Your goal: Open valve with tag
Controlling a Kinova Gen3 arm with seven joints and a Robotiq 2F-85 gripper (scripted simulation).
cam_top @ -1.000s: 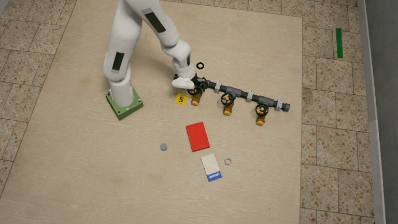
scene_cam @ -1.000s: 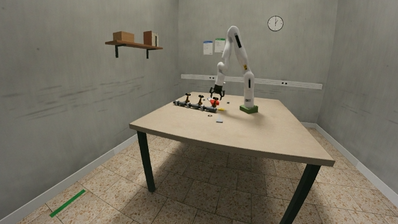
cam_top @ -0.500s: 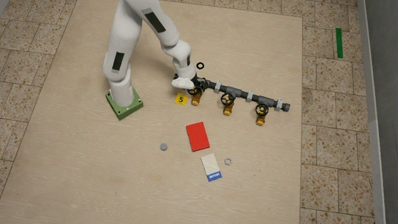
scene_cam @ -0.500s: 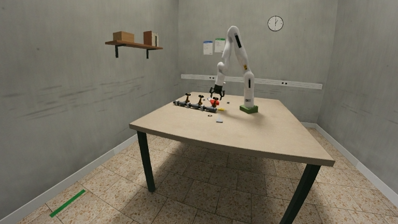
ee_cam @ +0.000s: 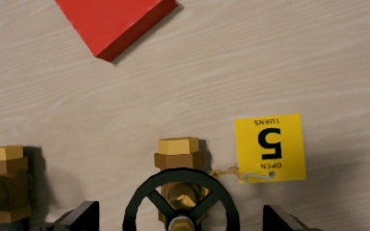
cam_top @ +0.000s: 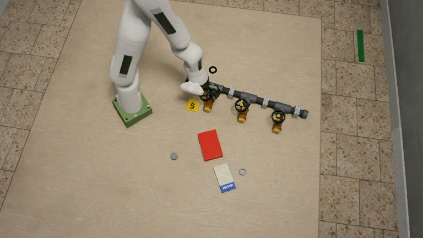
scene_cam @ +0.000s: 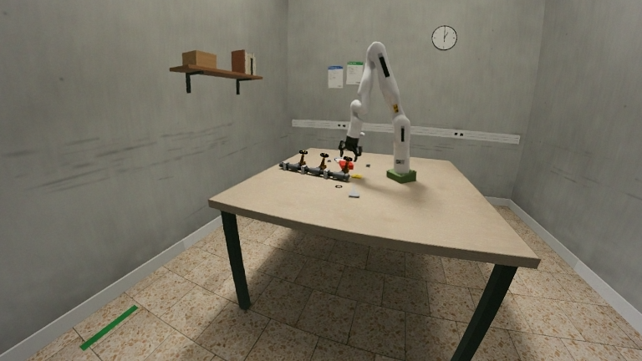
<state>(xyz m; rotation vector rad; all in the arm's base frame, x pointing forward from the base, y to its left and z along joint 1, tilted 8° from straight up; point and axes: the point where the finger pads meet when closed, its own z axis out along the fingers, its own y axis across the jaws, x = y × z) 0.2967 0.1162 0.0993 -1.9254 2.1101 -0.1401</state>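
Right now my hand is 6 cm past the yellow tag, 1 cm to the left of it and 11 cm above it. Also, from my hand: blue card (18 cm ahead, 29 cm to the right, 10 cm below); then red block (8 cm ahead, 18 cm to the right, 10 cm below); then grey disc (5 cm behind, 27 cm to the right, 10 cm below).
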